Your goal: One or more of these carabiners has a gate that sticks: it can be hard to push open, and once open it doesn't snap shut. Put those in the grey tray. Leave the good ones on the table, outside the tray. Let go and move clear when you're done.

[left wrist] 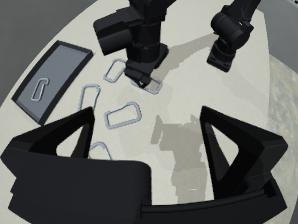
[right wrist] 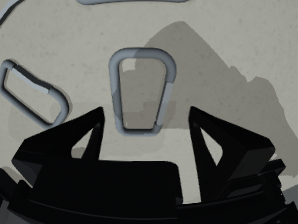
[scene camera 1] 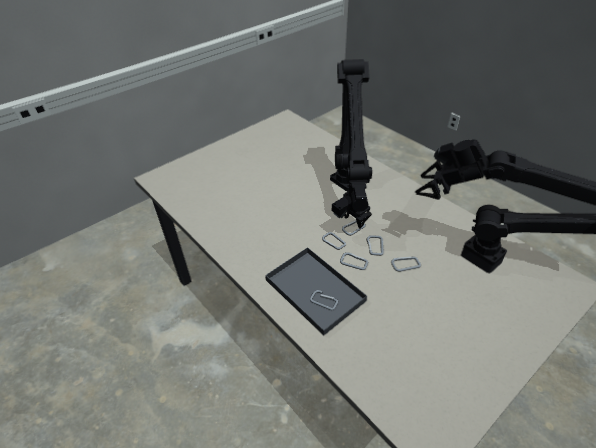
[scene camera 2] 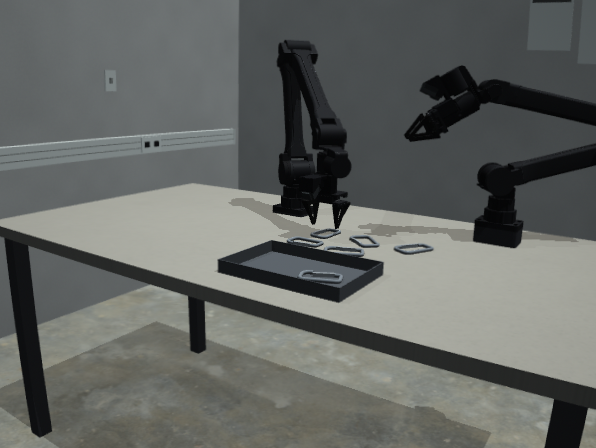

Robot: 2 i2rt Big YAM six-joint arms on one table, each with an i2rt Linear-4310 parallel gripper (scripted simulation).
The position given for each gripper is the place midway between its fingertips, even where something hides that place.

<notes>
In view: the left gripper [scene camera 2: 406,138], the right gripper [scene camera 2: 325,226] and a grey tray [scene camera 2: 274,263].
The grey tray also shows in the left wrist view [left wrist: 62,59] and in scene camera 1 [scene camera 1: 304,273]. The left gripper also shows in the left wrist view [left wrist: 147,112]. The right gripper also shows in the left wrist view [left wrist: 148,77] and in the right wrist view [right wrist: 146,112]. The right wrist view does not show the grey tray: it is out of frame.
</notes>
